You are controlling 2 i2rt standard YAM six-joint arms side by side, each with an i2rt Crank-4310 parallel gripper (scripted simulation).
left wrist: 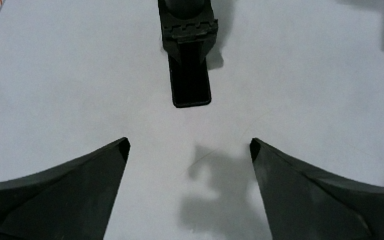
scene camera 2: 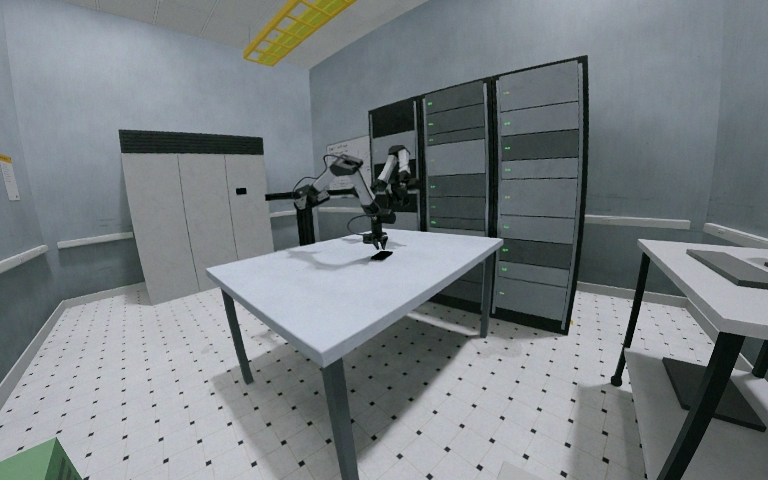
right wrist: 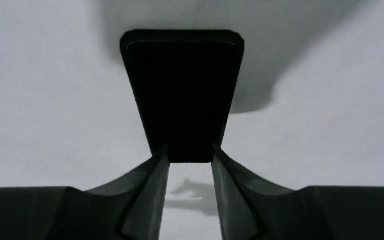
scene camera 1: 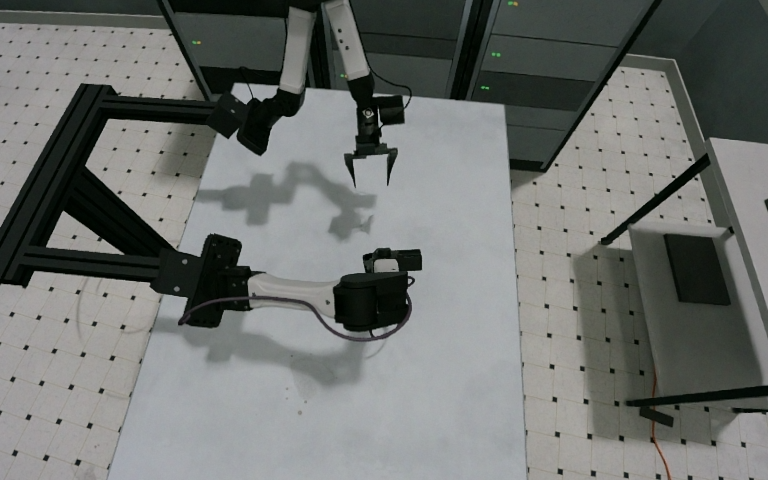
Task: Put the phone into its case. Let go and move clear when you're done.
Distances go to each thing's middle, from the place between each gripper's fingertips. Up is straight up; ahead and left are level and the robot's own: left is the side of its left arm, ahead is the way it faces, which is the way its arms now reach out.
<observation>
The black phone [right wrist: 183,87] is 30 mm below my right hand.
Now: the black phone 4 cm ahead of my left hand [scene camera 1: 371,186], 17 cm to the right of it and 24 cm below it.
</observation>
